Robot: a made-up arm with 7 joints. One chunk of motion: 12 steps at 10 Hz.
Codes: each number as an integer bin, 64 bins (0 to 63) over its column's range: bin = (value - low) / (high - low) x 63, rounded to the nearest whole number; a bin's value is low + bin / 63 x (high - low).
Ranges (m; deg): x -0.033..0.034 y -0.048..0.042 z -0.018..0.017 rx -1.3..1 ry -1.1..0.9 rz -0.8..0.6
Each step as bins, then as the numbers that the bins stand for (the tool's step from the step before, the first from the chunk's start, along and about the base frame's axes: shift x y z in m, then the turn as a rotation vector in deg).
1 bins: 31 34 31 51 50 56
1 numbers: -0.00003 0.00057 -0.00078 0.562 0.487 0.444
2 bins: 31 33 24 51 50 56
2 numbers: -0.00003 -0.00086 -0.00467 0.562 0.487 0.444
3 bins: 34 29 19 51 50 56
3 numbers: 0.00316 -0.00657 -0.00744 0.562 0.487 0.444
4 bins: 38 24 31 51 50 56
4 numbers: 0.00741 -0.01371 -0.00078 0.562 0.487 0.444
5 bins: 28 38 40 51 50 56
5 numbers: -0.00322 0.00629 0.00422 0.562 0.487 0.444
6 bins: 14 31 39 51 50 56
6 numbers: -0.01811 -0.00371 0.00367 0.562 0.487 0.444
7 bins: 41 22 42 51 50 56
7 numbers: 0.01060 -0.01657 0.00533 0.562 0.487 0.444
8 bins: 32 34 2 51 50 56
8 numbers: 0.00103 0.00057 -0.01689 0.562 0.487 0.444
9 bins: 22 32 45 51 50 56
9 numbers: -0.00960 -0.00229 0.00700 0.562 0.487 0.444
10 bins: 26 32 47 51 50 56
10 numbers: -0.00535 -0.00229 0.00811 0.562 0.487 0.444
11 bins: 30 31 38 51 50 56
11 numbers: -0.00110 -0.00371 0.00311 0.562 0.487 0.444
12 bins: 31 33 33 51 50 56
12 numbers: -0.00003 -0.00086 0.00033 0.562 0.487 0.444
